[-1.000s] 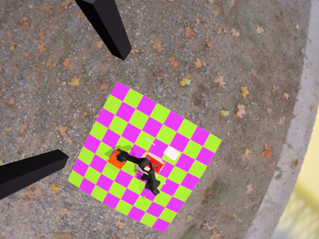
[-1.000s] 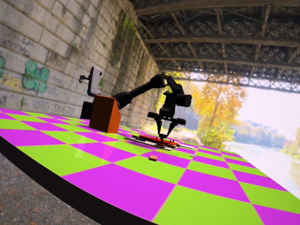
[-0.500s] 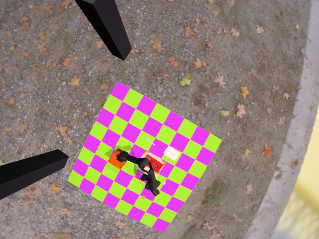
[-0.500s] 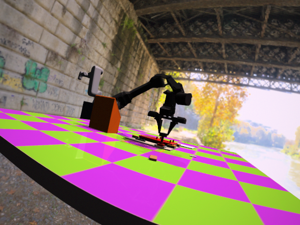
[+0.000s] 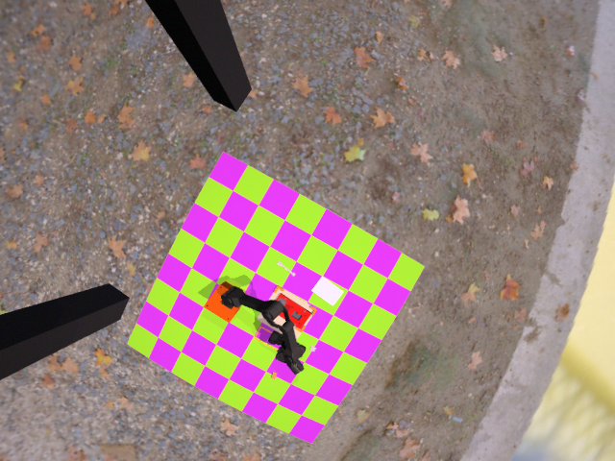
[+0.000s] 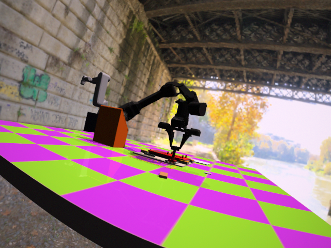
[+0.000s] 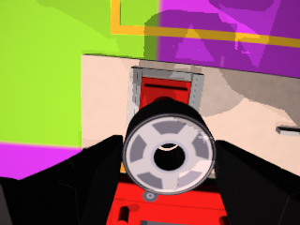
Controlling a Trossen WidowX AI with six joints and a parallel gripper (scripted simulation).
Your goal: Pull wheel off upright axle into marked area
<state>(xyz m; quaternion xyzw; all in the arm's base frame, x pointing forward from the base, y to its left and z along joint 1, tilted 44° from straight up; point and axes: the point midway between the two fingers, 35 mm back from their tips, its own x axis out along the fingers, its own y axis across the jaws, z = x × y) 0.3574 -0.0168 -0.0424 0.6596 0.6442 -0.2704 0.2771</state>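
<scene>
Right now my gripper tip is 40 mm above the upright post. From my gripper tip the other things lie so: brown block: 280 mm to the right, 70 mm below, 60 mm ahead; then white sheet: 310 mm to the left, 70 mm below, 70 mm ahead; then wheel: right at my gripper tip.
</scene>
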